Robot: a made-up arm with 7 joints.
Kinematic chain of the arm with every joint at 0, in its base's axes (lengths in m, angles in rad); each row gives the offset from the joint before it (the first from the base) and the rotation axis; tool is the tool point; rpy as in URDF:
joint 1: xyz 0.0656 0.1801 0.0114 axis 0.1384 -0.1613 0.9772
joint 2: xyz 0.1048 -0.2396 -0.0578 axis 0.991 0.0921 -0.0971
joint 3: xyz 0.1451 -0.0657 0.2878 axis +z
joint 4: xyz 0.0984 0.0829 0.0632 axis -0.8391 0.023 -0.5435
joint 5: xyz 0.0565 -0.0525 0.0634 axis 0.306 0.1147 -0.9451
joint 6: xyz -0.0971 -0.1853 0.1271 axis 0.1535 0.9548 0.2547
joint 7: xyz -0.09 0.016 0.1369 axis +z
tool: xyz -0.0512 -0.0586 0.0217 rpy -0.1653 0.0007 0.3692
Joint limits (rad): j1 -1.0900..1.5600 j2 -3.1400..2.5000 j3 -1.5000..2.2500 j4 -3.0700..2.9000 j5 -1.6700..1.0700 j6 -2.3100..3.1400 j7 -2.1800..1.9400
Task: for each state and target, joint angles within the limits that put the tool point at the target. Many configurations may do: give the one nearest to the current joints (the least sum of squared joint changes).
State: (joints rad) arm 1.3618 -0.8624 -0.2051 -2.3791 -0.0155 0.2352 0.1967
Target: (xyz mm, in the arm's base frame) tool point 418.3 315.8 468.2
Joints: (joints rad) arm 1.2903 -1.2156 -0.5947 -1.7845 0.2488 0.0586 0.1032
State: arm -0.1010 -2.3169 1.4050 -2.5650 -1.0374 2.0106 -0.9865
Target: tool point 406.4 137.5 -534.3
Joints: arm -0.3582 -1.9819 1.2504 -2.6281 -1.4102 2.1058 -1.1871
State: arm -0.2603 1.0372 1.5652 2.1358 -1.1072 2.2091 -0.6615
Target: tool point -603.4 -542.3 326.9
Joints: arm -0.9908 1.7092 1.1732 1.4495 -0.5420 1.7015 -0.4599
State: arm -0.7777 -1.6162 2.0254 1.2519 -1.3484 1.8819 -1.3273
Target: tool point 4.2 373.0 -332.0
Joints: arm -0.8122 -1.6557 1.7898 1.4130 -1.4947 2.1892 -1.3725
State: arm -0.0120 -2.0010 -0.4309 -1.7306 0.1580 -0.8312 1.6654
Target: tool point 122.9 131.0 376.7
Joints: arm 0.0185 -1.4438 -0.9598 -1.3082 0.1379 -0.6083 1.6119
